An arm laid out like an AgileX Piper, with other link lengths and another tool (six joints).
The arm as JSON. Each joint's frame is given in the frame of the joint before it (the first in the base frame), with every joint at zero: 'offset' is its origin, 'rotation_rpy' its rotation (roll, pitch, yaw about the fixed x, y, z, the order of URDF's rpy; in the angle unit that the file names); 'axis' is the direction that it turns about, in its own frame. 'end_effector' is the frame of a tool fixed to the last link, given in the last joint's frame.
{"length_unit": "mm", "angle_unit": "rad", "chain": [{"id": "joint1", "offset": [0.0, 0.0, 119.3], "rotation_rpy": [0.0, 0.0, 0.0], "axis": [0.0, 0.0, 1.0]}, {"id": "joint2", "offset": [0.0, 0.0, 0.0], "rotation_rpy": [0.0, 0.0, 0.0], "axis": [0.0, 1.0, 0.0]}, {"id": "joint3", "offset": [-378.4, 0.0, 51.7], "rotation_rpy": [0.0, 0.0, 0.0], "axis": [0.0, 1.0, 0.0]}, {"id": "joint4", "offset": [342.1, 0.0, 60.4], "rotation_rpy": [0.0, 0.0, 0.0], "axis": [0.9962, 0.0, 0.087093]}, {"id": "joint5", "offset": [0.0, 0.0, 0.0], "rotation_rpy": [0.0, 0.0, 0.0], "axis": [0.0, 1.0, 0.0]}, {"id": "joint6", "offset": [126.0, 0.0, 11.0], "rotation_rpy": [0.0, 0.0, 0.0], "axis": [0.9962, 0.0, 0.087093]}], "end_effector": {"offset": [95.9, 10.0, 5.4], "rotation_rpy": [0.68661, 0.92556, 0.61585]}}
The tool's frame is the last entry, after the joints.
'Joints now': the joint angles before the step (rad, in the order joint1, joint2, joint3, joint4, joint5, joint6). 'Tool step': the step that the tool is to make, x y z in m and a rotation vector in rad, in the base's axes. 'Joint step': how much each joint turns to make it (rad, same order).
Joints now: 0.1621, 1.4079, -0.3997, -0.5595, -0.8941, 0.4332
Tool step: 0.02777, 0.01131, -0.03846, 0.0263, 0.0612, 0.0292
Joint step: 0.0000, 0.1778, -0.0529, -0.0061, -0.0827, 0.0028
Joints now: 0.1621, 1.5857, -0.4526, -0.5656, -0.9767, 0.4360
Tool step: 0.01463, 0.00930, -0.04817, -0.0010, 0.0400, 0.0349
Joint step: 0.0000, 0.1730, -0.0287, -0.0052, -0.0990, -0.0459
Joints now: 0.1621, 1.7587, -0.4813, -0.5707, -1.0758, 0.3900
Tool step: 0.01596, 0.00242, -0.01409, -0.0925, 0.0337, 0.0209
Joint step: 0.0001, 0.0203, -0.0644, -0.0486, 0.1161, -0.0082
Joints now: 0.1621, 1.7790, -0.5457, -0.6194, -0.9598, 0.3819
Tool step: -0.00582, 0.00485, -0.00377, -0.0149, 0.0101, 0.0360
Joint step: 0.0001, 0.0000, 0.0000, -0.0450, 0.0081, 0.0119
